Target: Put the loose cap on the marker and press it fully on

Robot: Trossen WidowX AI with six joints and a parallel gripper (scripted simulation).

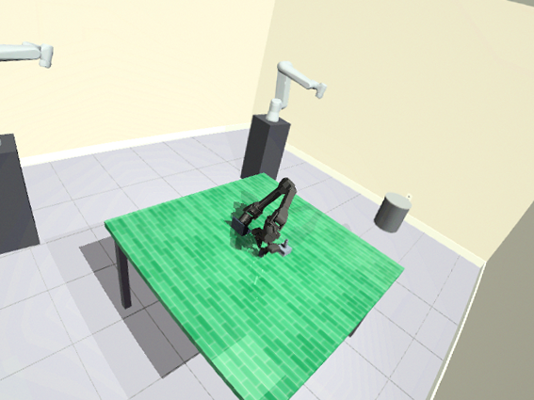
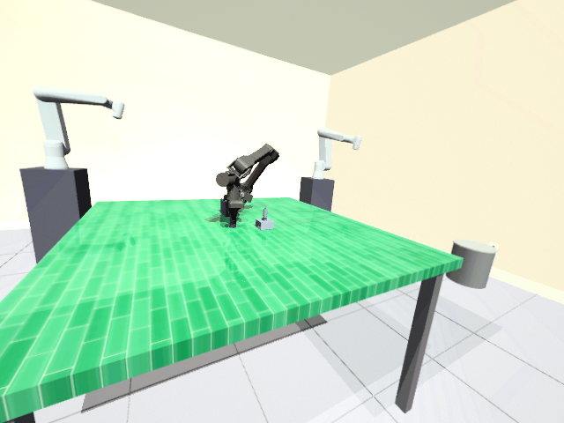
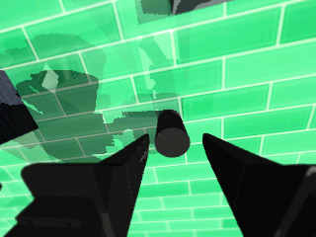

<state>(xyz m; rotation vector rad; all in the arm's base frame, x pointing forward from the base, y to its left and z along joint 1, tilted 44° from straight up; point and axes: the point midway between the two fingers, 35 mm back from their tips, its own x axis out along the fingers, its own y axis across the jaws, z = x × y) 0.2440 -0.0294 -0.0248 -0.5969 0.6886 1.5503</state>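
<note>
The dark cylindrical cap is 10 mm below my gripper tip. The rest, counted from my gripper tip: light grey holder block: 30 mm ahead, 140 mm to the left, 20 mm below.
</note>
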